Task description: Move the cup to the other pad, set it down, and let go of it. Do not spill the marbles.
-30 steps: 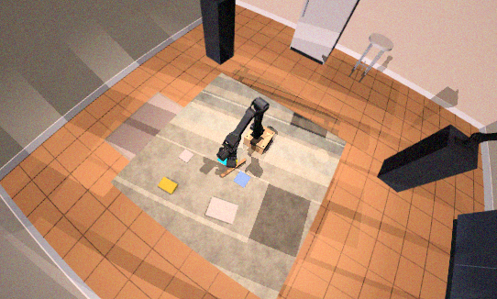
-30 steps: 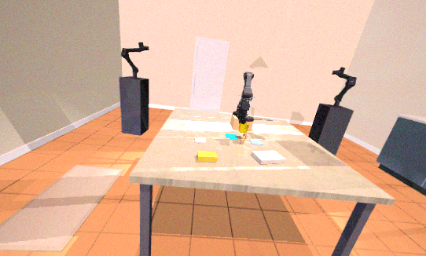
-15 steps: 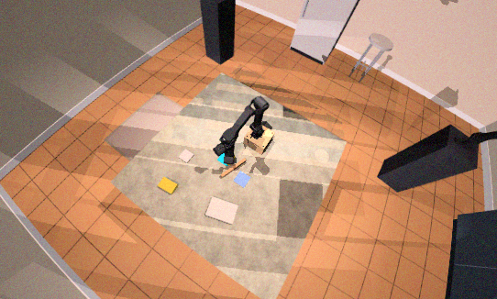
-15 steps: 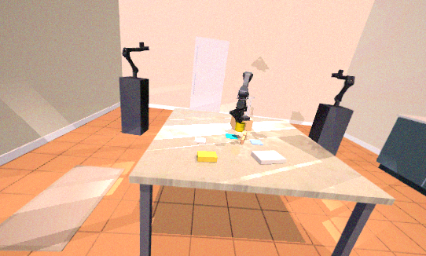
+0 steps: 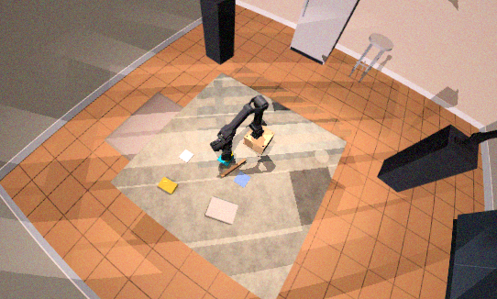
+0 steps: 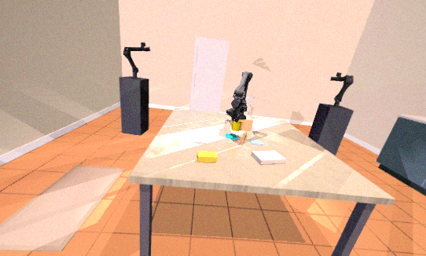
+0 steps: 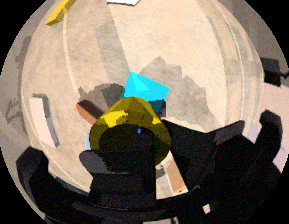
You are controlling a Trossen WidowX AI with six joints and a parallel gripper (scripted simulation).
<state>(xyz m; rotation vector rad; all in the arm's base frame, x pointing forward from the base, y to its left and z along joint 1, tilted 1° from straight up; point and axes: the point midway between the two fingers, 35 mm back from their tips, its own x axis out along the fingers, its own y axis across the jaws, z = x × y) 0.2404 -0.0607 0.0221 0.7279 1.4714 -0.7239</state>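
Right now my gripper tip is 2 cm short of the cyan pad and 10 cm above it. The rest, counted from my gripper tip: yellow cup: 2 cm ahead, 2 cm to the left; brown wooden stick: 4 cm ahead, 9 cm to the left, 9 cm below; light blue pad: 6 cm ahead, 19 cm to the left, 10 cm below.
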